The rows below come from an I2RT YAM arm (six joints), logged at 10 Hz.
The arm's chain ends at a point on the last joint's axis. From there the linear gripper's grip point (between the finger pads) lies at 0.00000 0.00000 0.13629 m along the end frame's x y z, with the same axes.
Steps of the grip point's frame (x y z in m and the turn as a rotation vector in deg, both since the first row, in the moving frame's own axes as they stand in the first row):
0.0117, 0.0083, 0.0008, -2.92, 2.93, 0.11
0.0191, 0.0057, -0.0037, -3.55, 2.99, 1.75
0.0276, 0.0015, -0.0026, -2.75, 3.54, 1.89
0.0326, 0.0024, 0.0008, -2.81, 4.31, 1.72
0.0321, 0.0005, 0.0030, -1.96, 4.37, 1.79
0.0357, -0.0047, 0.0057, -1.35, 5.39, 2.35
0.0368, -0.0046, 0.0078, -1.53, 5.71, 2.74
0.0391, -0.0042, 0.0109, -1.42, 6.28, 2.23
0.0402, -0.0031, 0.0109, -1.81, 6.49, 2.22
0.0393, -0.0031, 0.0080, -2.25, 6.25, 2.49
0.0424, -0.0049, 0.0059, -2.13, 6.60, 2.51
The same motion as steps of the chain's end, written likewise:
0.0047, 0.0014, 0.0012, -2.92, 2.93, 0.11
0.0121, -0.0028, -0.0033, -3.55, 2.99, 1.75
0.0193, -0.0052, -0.0022, -2.75, 3.54, 1.89
0.0225, -0.0044, 0.0013, -2.81, 4.31, 1.72
0.0218, -0.0043, 0.0035, -1.96, 4.37, 1.79
0.0230, -0.0082, 0.0063, -1.35, 5.39, 2.35
0.0233, -0.0086, 0.0085, -1.53, 5.71, 2.74
0.0243, -0.0079, 0.0118, -1.42, 6.28, 2.23
0.0249, -0.0077, 0.0118, -1.81, 6.49, 2.22
0.0246, -0.0088, 0.0089, -2.25, 6.25, 2.49
0.0269, -0.0103, 0.0069, -2.13, 6.60, 2.51

